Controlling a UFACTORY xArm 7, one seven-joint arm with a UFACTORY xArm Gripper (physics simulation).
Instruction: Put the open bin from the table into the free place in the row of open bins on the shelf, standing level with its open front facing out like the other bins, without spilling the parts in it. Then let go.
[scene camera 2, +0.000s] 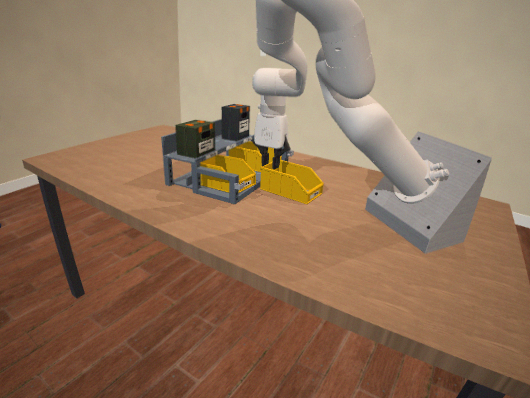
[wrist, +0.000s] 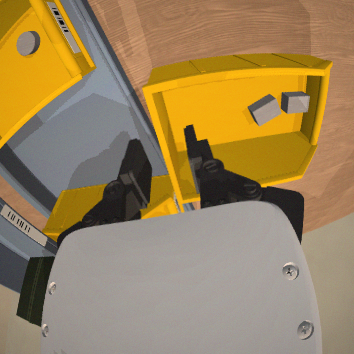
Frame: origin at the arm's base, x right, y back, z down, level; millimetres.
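Seen in the pictures: gripper, fingertip midpoint: (scene camera 2: 270, 167) (wrist: 165, 147); arm's base at its link origin: (scene camera 2: 416, 182).
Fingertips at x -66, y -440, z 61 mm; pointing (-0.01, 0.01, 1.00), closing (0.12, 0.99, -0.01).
Observation:
Pixels of each thing's middle, then the offset from my fingertips to it. Level surfaces: height alone.
- yellow open bin at the middle of its body: (wrist: 258, 115) (scene camera 2: 291, 180) dx +7, dy +84, dz +25 mm
- far yellow bin at the middle of its body: (scene camera 2: 255, 156) dx +92, dy -149, dz +19 mm
- dark green box at the middle of its body: (wrist: 61, 298) (scene camera 2: 195, 138) dx -155, dy -181, dz -88 mm
- black box at the middle of its body: (scene camera 2: 235, 121) dx +71, dy -231, dz -101 mm
- table at its surface level: dz +62 mm
The yellow open bin (scene camera 2: 287, 184) (wrist: 220, 110) stands level on the table in front of the shelf, its low labelled front facing away from the shelf. Two grey blocks (wrist: 265, 109) (wrist: 295, 102) lie in it near that front. The grey shelf (scene camera 2: 215, 195) (wrist: 97, 112) holds a near yellow bin (scene camera 2: 225, 175) (wrist: 72, 206) and a far yellow bin (scene camera 2: 245, 156) (wrist: 25, 95), with a free place between them. My gripper (scene camera 2: 270, 165) (wrist: 165, 147) is partly open at the table bin's rear wall, one finger inside the bin and the other on the shelf side, gripping nothing.
A dark green box (scene camera 2: 190, 143) (wrist: 35, 290) and a black box (scene camera 2: 234, 123) stand on the shelf's upper level. The near bin is partly hidden by the gripper in the wrist view. The arm's grey wedge base (scene camera 2: 452, 205) stands at the right on the table (scene camera 2: 225, 227).

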